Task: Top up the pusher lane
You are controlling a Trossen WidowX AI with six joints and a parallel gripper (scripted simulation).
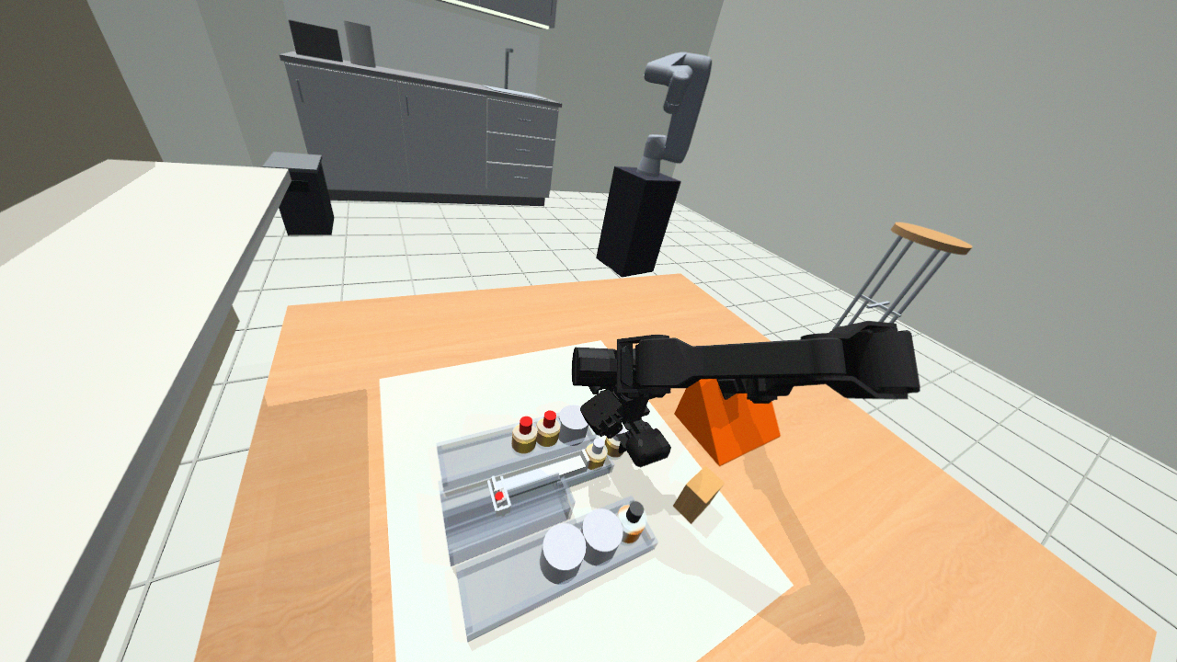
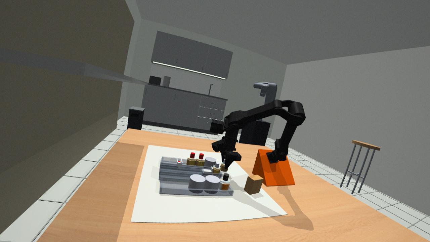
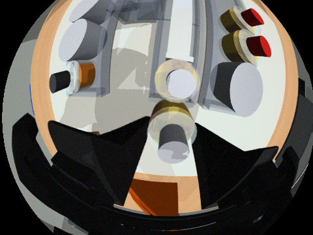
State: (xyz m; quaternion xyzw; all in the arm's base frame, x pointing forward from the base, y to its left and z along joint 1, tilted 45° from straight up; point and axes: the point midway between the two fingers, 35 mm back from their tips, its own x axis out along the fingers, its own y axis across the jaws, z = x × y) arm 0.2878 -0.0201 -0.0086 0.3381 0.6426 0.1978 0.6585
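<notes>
My gripper tip is 18 cm short of the sprung lane, 3 cm above it and 1 cm to the left of it. Also, from my gripper tip: brown box: 15 cm to the left, 7 cm behind, 2 cm below; then red mark: 23 cm ahead, 2 cm above.
</notes>
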